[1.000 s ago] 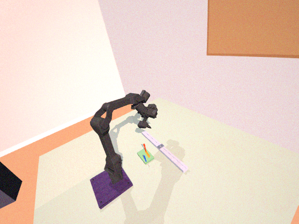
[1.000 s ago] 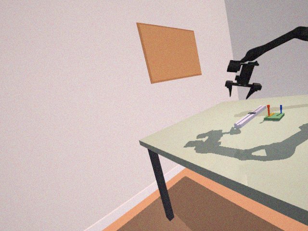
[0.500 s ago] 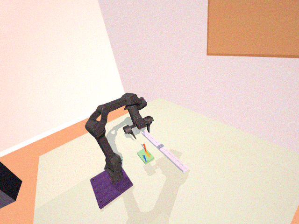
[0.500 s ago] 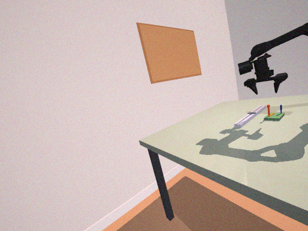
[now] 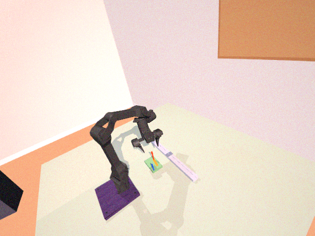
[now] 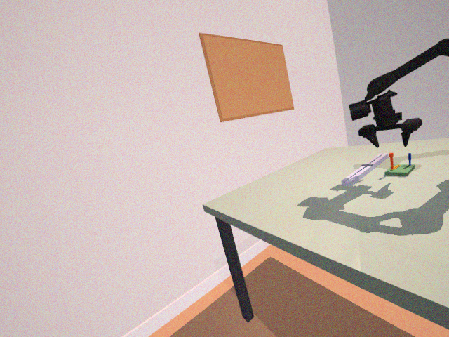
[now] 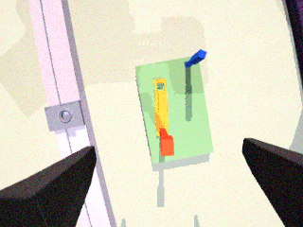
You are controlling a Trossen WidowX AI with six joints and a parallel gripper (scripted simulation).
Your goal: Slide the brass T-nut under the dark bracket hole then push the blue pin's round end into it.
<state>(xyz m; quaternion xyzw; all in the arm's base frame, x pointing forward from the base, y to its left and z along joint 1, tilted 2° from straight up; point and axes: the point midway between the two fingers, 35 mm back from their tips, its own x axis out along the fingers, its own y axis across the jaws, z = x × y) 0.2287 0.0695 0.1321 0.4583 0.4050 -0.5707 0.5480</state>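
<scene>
The brass T-nut is 2 cm to the right of my gripper tip and 6 cm below it. The rest, counted from my gripper tip: aluminum rail: 10 cm ahead, 2 cm to the right, 9 cm below; green tray: 3 cm behind, 4 cm to the right, 10 cm below; blue pin: 4 cm behind, 6 cm to the right, 8 cm below.
</scene>
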